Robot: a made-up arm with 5 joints. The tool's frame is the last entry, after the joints. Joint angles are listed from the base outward.
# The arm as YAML. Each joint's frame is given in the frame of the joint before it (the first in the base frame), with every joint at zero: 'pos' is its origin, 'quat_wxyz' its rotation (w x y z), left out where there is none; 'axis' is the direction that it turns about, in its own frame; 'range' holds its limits. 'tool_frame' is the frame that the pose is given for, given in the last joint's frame.
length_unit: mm
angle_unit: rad
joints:
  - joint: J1
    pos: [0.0, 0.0, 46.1]
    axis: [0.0, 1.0, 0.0]
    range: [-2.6, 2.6]
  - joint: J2
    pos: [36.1, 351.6, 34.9]
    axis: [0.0, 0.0, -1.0]
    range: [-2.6, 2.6]
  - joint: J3
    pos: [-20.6, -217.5, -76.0]
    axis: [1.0, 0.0, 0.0]
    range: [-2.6, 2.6]
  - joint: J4
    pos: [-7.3, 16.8, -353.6]
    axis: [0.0, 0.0, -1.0]
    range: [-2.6, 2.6]
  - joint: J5
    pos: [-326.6, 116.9, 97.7]
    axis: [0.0, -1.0, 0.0]
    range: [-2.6, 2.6]
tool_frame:
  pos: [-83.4, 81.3, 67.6]
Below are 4 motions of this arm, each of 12 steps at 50 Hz.
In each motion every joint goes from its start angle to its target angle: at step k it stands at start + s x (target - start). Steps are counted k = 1, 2, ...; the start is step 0. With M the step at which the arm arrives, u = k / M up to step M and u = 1 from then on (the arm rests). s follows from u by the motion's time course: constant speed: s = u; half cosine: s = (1 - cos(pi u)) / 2; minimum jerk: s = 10 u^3 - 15 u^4 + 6 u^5.
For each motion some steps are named. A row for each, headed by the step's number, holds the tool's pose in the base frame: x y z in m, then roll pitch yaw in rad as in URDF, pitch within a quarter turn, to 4 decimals.
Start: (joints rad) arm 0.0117 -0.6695 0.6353 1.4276 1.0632
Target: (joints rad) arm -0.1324 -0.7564 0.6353 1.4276 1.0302
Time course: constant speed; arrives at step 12
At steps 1, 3, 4, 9, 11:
1: -0.0892 0.6792 0.0442 0.0935 -0.4286 -0.8174
3: -0.0938 0.6772 0.0425 0.1123 -0.4398 -0.8104
4: -0.0961 0.6762 0.0415 0.1216 -0.4455 -0.8068
9: -0.1072 0.6708 0.0361 0.1667 -0.4755 -0.7890
11: -0.1115 0.6686 0.0335 0.1842 -0.4882 -0.7818

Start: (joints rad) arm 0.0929 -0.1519 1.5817 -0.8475 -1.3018
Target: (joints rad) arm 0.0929 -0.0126 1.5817 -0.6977 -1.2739
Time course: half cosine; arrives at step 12
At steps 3, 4, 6, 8, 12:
3: -0.3267 0.2446 -0.0208 0.8609 -0.2041 1.4947
4: -0.3290 0.2494 -0.0155 0.8767 -0.2014 1.4753
6: -0.3340 0.2613 -0.0027 0.9147 -0.1945 1.4286
8: -0.3381 0.2734 0.0101 0.9524 -0.1869 1.3819
12: -0.3414 0.2859 0.0230 0.9897 -0.1788 1.3353

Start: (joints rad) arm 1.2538 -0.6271 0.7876 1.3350 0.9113
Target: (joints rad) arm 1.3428 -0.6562 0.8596 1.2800 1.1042
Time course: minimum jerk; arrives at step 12
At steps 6, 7, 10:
6: 0.0798 0.6415 0.1884 -0.8471 0.6608 -1.0749
7: 0.0841 0.6388 0.1924 -0.8389 0.6600 -1.0619
10: 0.0934 0.6330 0.1999 -0.8223 0.6575 -1.0366

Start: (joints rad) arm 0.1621 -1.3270 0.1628 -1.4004 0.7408
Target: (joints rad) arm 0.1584 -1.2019 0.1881 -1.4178 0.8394
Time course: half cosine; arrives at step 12
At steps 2, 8, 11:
2: 0.4267 -0.0717 -0.3907 0.1877 -1.0504 2.5681
8: 0.3858 -0.1030 -0.3962 0.2406 -1.1241 2.4407
11: 0.3713 -0.1128 -0.3980 0.2621 -1.1488 2.3935

